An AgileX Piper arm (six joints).
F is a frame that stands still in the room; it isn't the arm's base.
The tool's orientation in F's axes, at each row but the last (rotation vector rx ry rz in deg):
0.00 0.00 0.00
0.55 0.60 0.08
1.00 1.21 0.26
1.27 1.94 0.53
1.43 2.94 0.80
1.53 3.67 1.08
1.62 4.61 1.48
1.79 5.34 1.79
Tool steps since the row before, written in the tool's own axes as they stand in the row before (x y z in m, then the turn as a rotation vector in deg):
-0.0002 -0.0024 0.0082 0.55 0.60 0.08
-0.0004 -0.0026 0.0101 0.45 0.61 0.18
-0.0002 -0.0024 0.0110 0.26 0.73 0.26
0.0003 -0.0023 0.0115 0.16 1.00 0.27
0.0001 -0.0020 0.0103 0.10 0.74 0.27
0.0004 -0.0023 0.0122 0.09 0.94 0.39
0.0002 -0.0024 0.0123 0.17 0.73 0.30
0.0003 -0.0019 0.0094 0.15 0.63 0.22
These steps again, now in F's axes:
-0.0002 -0.0024 0.0082 0.55 0.60 0.08
-0.0003 -0.0027 0.0101 0.45 0.61 0.18
0.0000 -0.0026 0.0110 0.26 0.73 0.27
0.0007 -0.0025 0.0114 0.16 1.00 0.29
0.0007 -0.0023 0.0102 0.10 0.73 0.28
0.0012 -0.0026 0.0121 0.10 0.93 0.41
0.0013 -0.0027 0.0122 0.18 0.73 0.31
0.0012 -0.0022 0.0093 0.15 0.63 0.23

